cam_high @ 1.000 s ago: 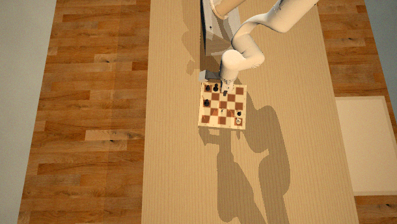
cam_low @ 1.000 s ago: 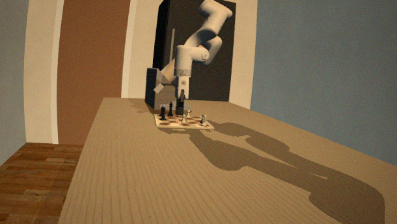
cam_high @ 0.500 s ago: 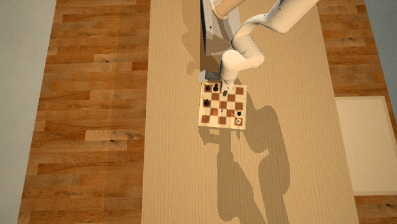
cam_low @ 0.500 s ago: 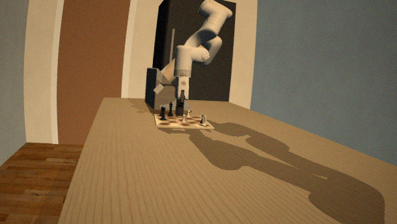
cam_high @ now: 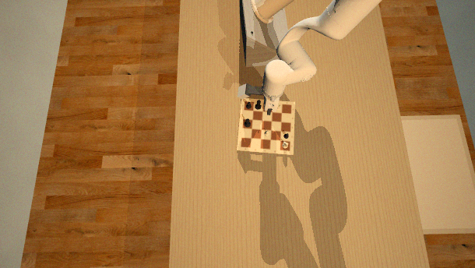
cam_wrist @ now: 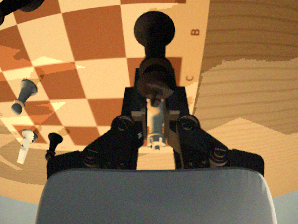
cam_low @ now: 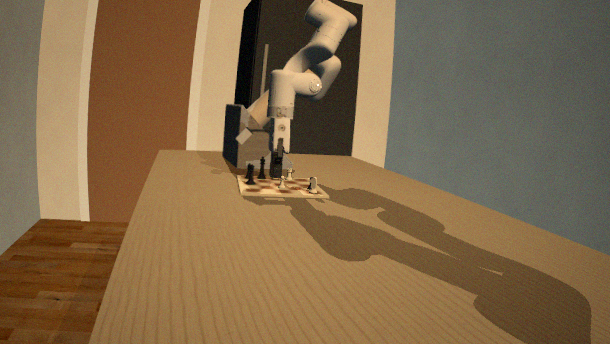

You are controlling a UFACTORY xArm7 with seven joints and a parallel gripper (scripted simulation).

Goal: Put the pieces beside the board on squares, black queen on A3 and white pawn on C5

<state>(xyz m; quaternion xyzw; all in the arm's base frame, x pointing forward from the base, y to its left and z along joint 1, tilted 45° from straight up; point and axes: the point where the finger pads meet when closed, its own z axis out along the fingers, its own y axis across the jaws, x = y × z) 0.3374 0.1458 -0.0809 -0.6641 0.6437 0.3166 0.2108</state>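
My gripper is now 80 mm short of the chessboard and 30 mm above it. Round my hand: black pawn (120 mm ahead, 80 mm to the left, 10 mm below).
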